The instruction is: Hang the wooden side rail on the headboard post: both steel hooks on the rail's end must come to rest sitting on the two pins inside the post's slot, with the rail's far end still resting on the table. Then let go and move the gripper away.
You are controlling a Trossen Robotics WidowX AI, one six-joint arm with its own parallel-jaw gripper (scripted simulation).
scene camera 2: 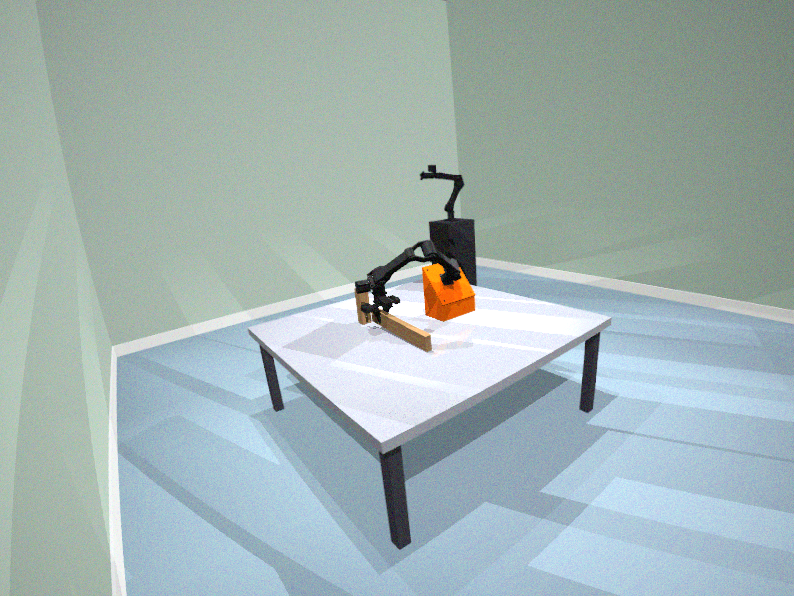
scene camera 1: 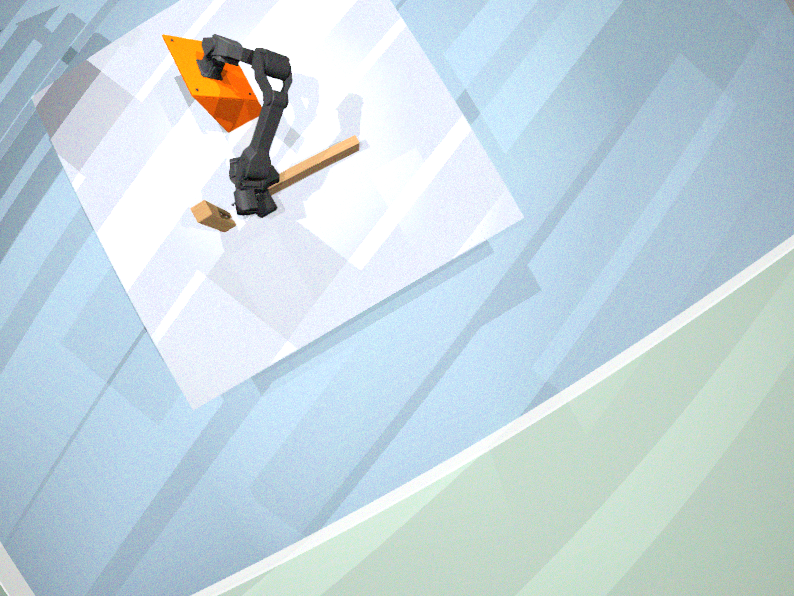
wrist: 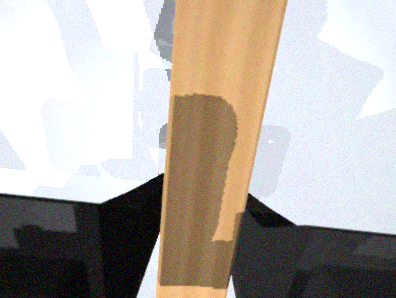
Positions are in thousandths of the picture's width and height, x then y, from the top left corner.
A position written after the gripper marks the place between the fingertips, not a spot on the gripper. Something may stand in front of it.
In view: the gripper (wrist: 496, 606) and a wooden side rail (scene camera 1: 386, 283).
The wooden side rail is seen too in scene camera 2 (scene camera 2: 531, 570) and in the wrist view (wrist: 562, 220).
